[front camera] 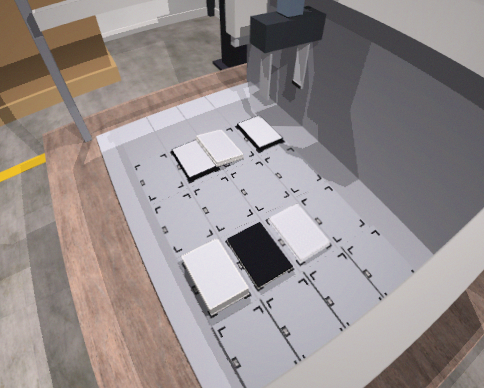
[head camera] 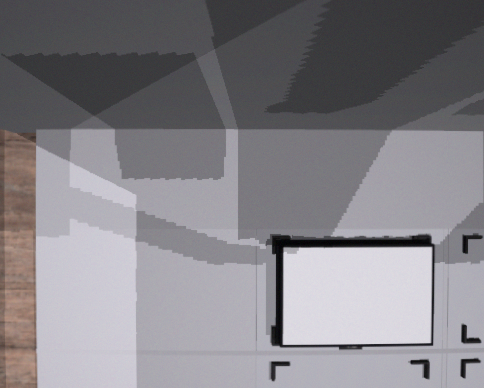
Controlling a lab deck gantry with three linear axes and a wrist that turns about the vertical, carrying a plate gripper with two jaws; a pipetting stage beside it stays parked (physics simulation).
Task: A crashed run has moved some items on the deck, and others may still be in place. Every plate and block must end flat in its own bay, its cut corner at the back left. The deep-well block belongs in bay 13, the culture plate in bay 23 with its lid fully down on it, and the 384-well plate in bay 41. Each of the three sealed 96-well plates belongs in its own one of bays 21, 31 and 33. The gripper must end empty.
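Frame: origin at the robot's base, x back, y right, z up, level; centimetres.
Where they show: gripper, between the fingertips: (front camera: pixel 281 90); robot's base, origin of its link: (front camera: pixel 136 167).
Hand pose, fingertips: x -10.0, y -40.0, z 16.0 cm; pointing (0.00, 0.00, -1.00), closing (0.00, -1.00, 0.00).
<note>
Things, the pixels of their top centre, and the offset from my fingertips. Level surfaces: height alone.
- tall white deep-well block, centre of its top: (front camera: pixel 213 271) dx -29.2, dy +35.7, dz -11.8 cm
- culture plate's black lid, centre of its top: (front camera: pixel 259 252) dx -29.2, dy +25.0, dz -14.3 cm
- wooden table, height of its surface: dz -17.0 cm
My gripper (front camera: pixel 284 94) is open and empty, raised beyond the far end of the deck. The tall white deep-well block (front camera: pixel 215 275) sits in bay 13. The culture plate's black lid (front camera: pixel 260 255) lies flat over bay 23, hiding most of the plate. A white plate (front camera: pixel 300 232) lies in bay 33. A white-topped, black-sided plate (front camera: pixel 194 159) is in bay 21. Another white plate (front camera: pixel 220 146) at bay 31 is shifted towards it and seems to rest against or over its edge. A white-topped, black-sided plate (front camera: pixel 260 132) (head camera: pixel 357 295) lies flat in bay 41. Cut corners are unreadable.
The grey side wall (front camera: pixel 400 115) (head camera: pixel 150 30) borders the deck's back. A thin upright post (front camera: pixel 60 80) stands at the far left corner. A pale beam (front camera: pixel 400 310) crosses the front view's lower right. The wooden table (front camera: pixel 75 200) (head camera: pixel 20 250) surrounds the deck.
</note>
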